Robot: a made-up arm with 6 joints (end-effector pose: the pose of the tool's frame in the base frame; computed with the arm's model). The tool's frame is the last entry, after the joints.
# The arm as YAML. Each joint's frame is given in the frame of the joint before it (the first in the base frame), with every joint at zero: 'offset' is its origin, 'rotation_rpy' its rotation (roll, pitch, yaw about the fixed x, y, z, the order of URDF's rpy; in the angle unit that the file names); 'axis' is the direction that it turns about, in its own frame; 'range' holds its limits. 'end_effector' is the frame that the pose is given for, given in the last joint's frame.
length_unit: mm
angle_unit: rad
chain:
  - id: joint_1
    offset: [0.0, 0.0, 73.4]
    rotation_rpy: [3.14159, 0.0, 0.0]
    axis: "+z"
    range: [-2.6, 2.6]
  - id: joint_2
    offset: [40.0, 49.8, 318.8]
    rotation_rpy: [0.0, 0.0, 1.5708]
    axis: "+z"
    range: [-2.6, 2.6]
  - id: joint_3
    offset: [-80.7, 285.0, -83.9]
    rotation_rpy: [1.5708, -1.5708, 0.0]
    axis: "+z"
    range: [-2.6, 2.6]
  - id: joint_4
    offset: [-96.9, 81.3, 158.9]
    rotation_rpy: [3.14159, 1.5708, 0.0]
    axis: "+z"
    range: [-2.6, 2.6]
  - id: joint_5
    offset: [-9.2, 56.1, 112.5]
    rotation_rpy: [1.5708, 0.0, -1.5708]
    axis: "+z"
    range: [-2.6, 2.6]
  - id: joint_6
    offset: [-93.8, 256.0, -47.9]
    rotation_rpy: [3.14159, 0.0, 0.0]
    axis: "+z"
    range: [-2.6, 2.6]
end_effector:
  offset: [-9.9, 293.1, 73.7]
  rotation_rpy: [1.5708, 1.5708, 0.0]
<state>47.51 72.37 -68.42 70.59 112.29 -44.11</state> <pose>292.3 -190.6 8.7 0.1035 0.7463 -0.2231 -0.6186</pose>
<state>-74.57 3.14 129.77 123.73 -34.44 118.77</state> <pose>560.8 -112.3 -596.3 0.7777 0.2428 -0.5017 -0.2907</pose>
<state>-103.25 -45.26 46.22 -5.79 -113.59 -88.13</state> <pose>105.0 -282.3 -83.0 0.3060 0.0204 0.1812 0.9344</pose>
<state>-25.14 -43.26 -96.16 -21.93 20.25 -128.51</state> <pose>-719.3 2.6 -288.5 0.6706 0.4500 0.1118 0.5791</pose>
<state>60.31 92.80 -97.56 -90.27 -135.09 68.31</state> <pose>-7.6 -513.0 -399.3 0.5584 -0.4691 -0.4695 -0.4977</pose>
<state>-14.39 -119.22 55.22 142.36 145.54 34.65</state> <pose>152.2 -122.9 -228.0 0.7540 0.2801 -0.4684 -0.3655</pose>
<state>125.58 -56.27 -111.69 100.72 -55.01 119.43</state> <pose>592.5 442.1 -388.6 0.0456 0.5433 0.1118 -0.8308</pose>
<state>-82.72 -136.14 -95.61 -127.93 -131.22 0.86</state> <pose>343.1 -218.1 -369.2 0.8638 -0.1316 -0.4721 0.1166</pose>
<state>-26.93 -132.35 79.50 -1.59 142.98 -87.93</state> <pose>328.6 -13.6 -403.3 0.1599 -0.0886 -0.4101 0.8935</pose>
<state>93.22 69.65 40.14 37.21 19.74 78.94</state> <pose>-241.0 307.1 -191.5 0.3434 -0.2639 0.1189 -0.8935</pose>
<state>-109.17 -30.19 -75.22 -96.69 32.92 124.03</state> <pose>206.3 -782.8 -312.7 0.7214 -0.3260 -0.5830 -0.1828</pose>
